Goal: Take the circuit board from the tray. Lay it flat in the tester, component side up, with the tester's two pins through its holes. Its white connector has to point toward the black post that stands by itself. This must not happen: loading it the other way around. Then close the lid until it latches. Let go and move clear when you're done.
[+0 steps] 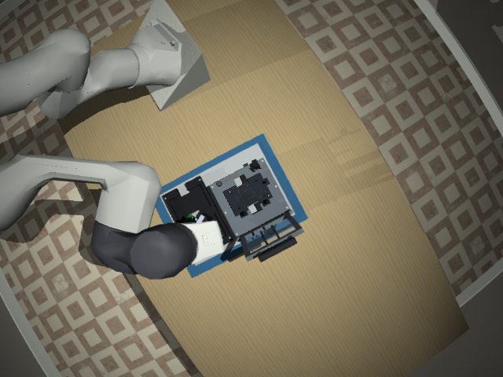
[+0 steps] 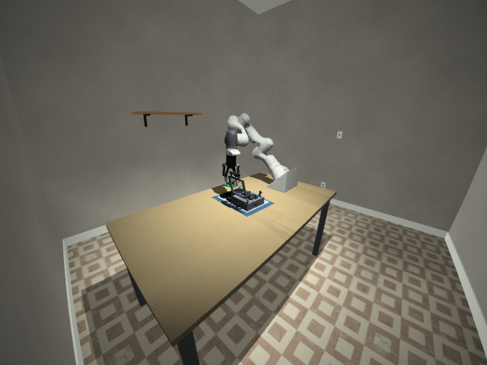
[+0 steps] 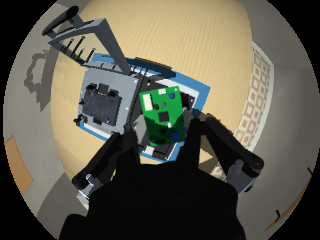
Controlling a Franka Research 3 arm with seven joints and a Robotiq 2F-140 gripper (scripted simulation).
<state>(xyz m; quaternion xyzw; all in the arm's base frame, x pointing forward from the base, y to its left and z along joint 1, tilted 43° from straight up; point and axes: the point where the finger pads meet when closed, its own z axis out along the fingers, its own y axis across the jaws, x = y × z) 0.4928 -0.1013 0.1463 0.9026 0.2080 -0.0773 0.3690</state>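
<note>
The green circuit board lies 2 cm below my hand. Also, from my hand: black post (8 cm behind, 24 cm to the left, 5 cm below); then tester lid (10 cm ahead, 16 cm to the left, 4 cm above); then black nest (2 cm behind, 18 cm to the left, 7 cm below).
</note>
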